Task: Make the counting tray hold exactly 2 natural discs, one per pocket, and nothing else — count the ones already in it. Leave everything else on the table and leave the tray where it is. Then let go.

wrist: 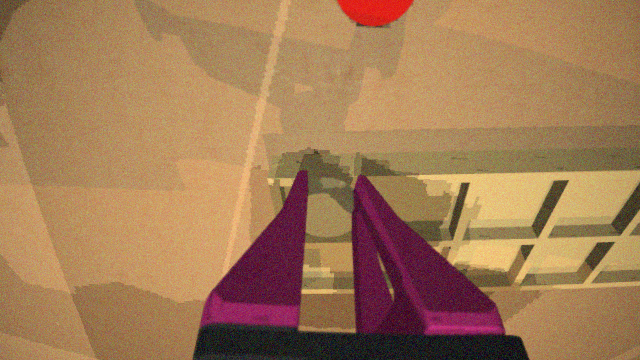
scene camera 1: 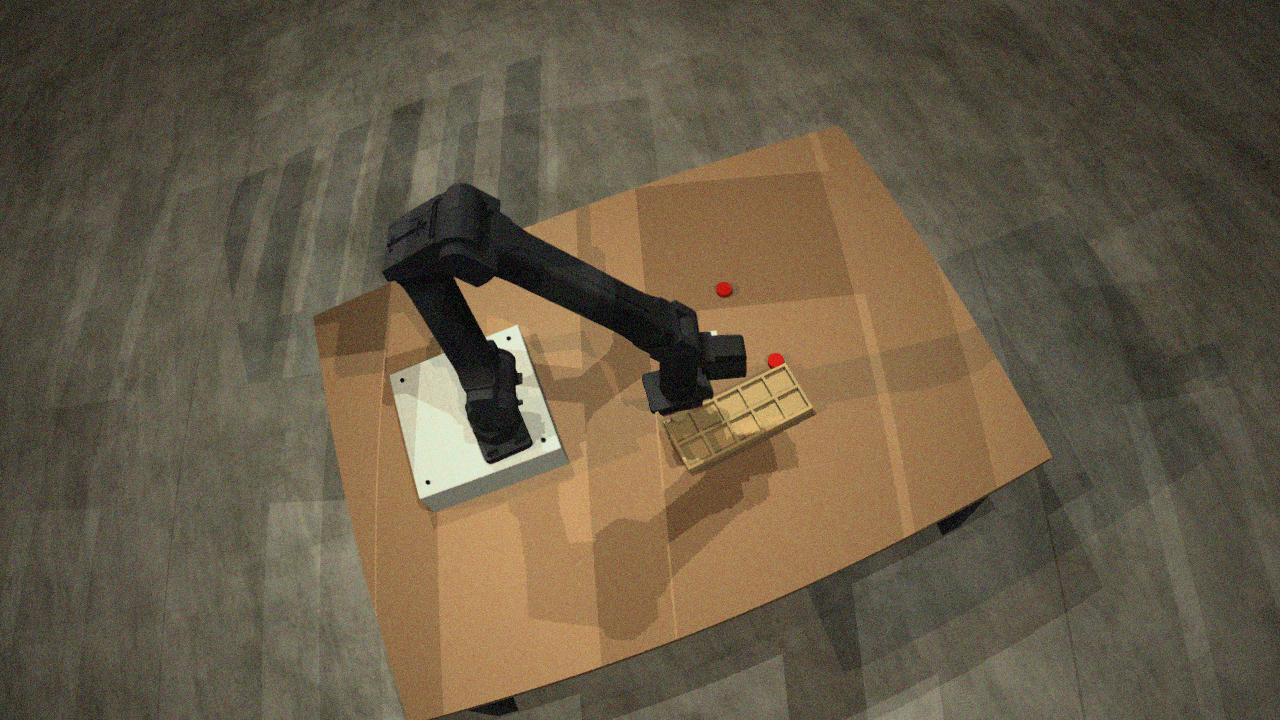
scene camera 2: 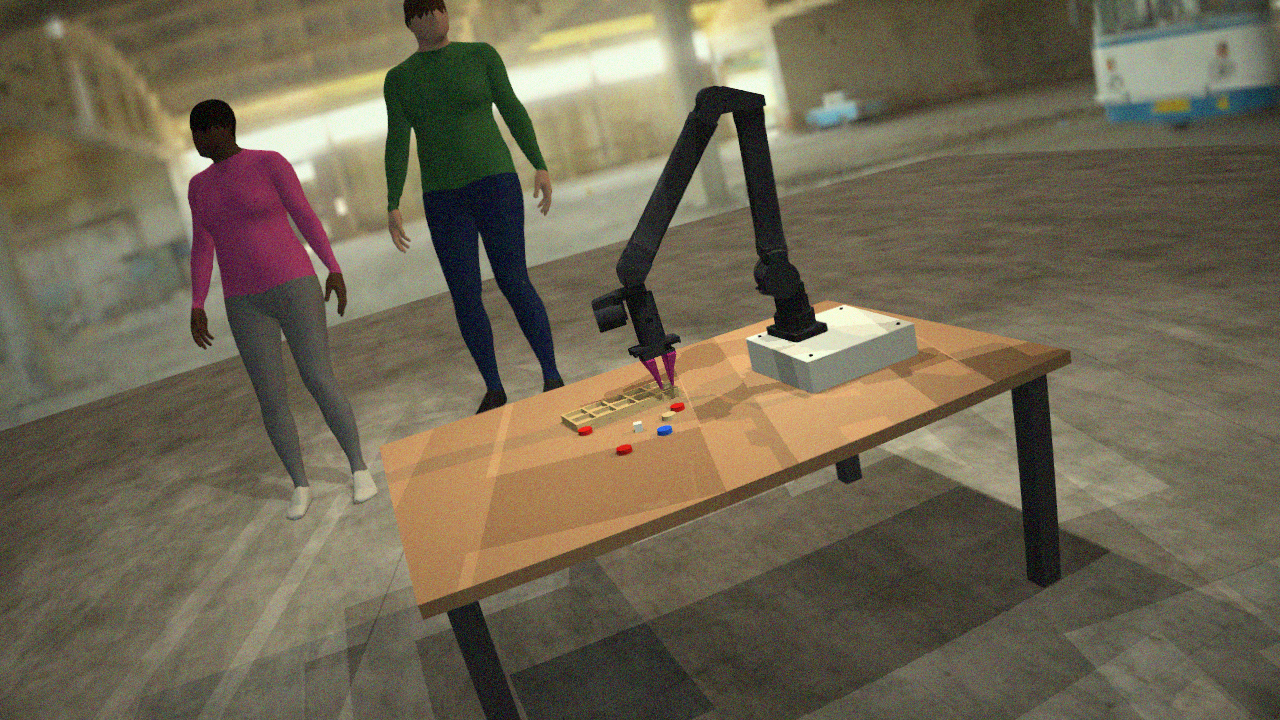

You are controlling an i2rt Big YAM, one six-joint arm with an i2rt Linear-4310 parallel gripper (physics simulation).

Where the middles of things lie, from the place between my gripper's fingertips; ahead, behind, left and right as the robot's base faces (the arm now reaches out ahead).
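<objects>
The counting tray (scene camera 1: 725, 423) is there for me now, 9 cm ahead of my hand and 5 cm to the right of it, and 2 cm below it.
</objects>
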